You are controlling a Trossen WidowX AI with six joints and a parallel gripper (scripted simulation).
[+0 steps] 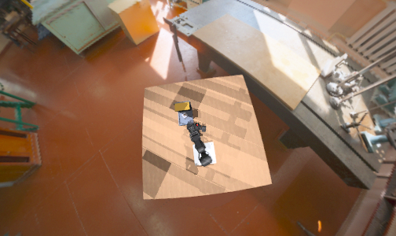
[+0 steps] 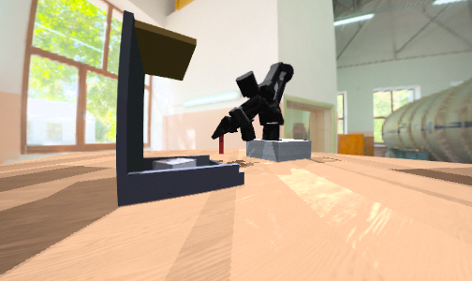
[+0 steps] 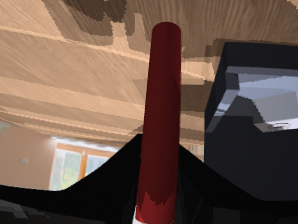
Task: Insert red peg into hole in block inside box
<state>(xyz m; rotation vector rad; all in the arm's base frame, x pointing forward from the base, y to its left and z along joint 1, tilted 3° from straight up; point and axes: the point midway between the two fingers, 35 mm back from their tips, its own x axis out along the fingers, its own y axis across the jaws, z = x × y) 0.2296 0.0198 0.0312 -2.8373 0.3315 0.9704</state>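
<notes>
My gripper tip is 180 mm short of the back wall, 130 mm to the right of it and 40 mm below it. From my gripper tip the other things lie so: red peg 30 mm behind, 10 mm to the left, 10 mm below; then yellow-brown roof 140 mm above, 130 mm to the left, 130 mm ahead.
</notes>
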